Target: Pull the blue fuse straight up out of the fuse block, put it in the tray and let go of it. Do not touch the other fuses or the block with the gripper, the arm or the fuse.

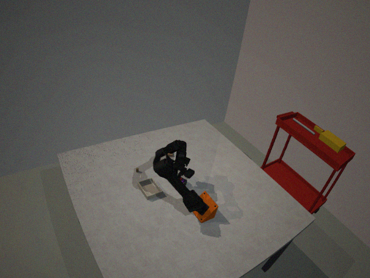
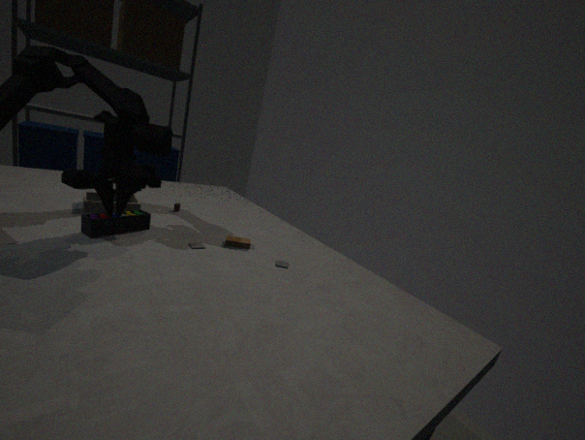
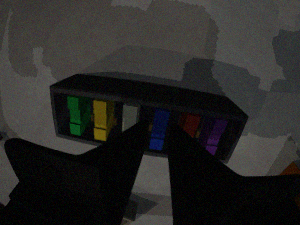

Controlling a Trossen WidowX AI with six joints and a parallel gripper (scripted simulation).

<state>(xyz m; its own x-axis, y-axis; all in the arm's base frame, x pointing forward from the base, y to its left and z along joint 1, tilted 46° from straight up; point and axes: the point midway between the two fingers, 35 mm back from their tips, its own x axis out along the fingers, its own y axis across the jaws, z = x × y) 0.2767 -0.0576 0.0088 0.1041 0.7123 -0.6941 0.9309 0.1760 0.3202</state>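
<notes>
My gripper tip is 1 cm above the blue fuse. Also, from my gripper tip: purple fuse (4 cm behind, 1 cm to the right, 1 cm below); then shallow white tray (2 cm ahead, 19 cm to the left, 3 cm below); then white fuse (2 cm ahead, 1 cm to the left, 1 cm below).
</notes>
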